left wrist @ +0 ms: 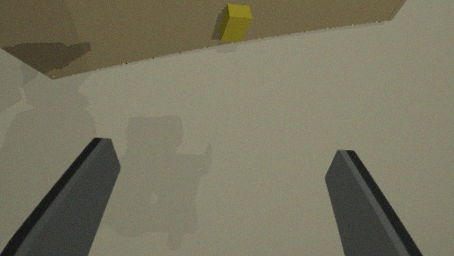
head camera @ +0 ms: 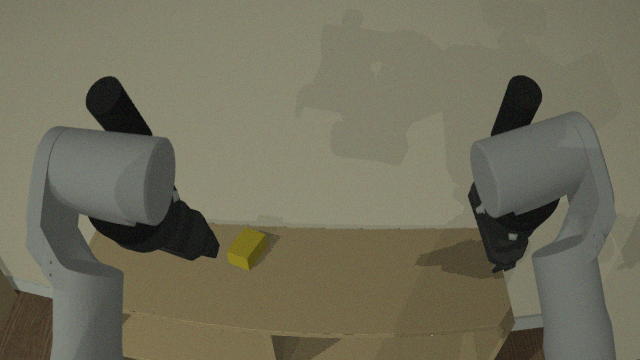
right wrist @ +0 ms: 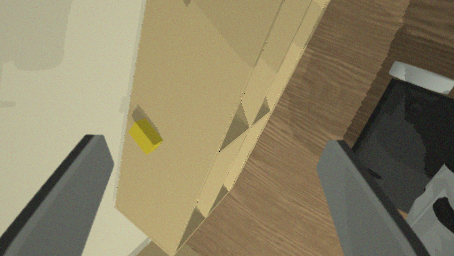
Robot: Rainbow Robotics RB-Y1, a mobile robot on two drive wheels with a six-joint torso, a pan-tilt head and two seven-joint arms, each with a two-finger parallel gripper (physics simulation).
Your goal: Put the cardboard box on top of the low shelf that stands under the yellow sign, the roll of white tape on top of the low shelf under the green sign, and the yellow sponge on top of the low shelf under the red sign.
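Places are measured from the robot's base along level axes (x ahead, y left, z up), in centimetres.
Where they show: left gripper, fingertip midpoint: point(left wrist: 223, 159); right gripper, fingertip midpoint: point(head camera: 487, 232) point(right wrist: 217, 152).
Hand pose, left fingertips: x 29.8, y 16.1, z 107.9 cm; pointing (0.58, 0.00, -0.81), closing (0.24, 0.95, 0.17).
Note:
After its pixels a point has its place.
The yellow sponge point(head camera: 247, 248) {x 71.5, y 13.5, z 65.6 cm} point(left wrist: 237, 24) {x 71.5, y 14.9, z 65.6 cm} point(right wrist: 145, 136) {x 71.7, y 12.1, z 65.6 cm} lies on the top of a low light-brown wooden shelf unit point(head camera: 325, 295) {x 58.5, y -4.9, z 61.1 cm} point(left wrist: 310, 15) {x 80.6, y 36.4, z 61.1 cm} point(right wrist: 185, 75) {x 63.1, y -11.1, z 61.1 cm}, close to its back edge at the wall. My left gripper point(head camera: 215, 251) point(left wrist: 223, 159) {x 29.8, y 16.1, z 107.9 cm} is open and empty; in the head camera it appears to the left of the sponge, apart from it. My right gripper point(head camera: 502, 269) point(right wrist: 217, 152) {x 28.9, y -25.3, z 106.1 cm} is open and empty, over the right end of the shelf unit in the head camera. The cardboard box, the white tape and the coloured signs do not show.
A plain wall point(head camera: 240, 100) {x 88.5, y 12.9, z 98.0 cm} point(left wrist: 280, 110) {x 89.7, y 22.0, z 85.8 cm} point(right wrist: 95, 90) {x 86.8, y 0.2, z 72.5 cm} rises behind the shelf unit, with shadows of the arms on it. Open compartments show at the unit's front. Wooden floor point(head camera: 25, 325) {x 83.6, y 136.3, z 0.2 cm} point(right wrist: 280, 200) {x 25.4, y 61.2, z 0.1 cm} lies beside and before it. My black base point(right wrist: 410, 135) {x -5.0, y -7.7, z 19.1 cm} shows at the right wrist view's right.

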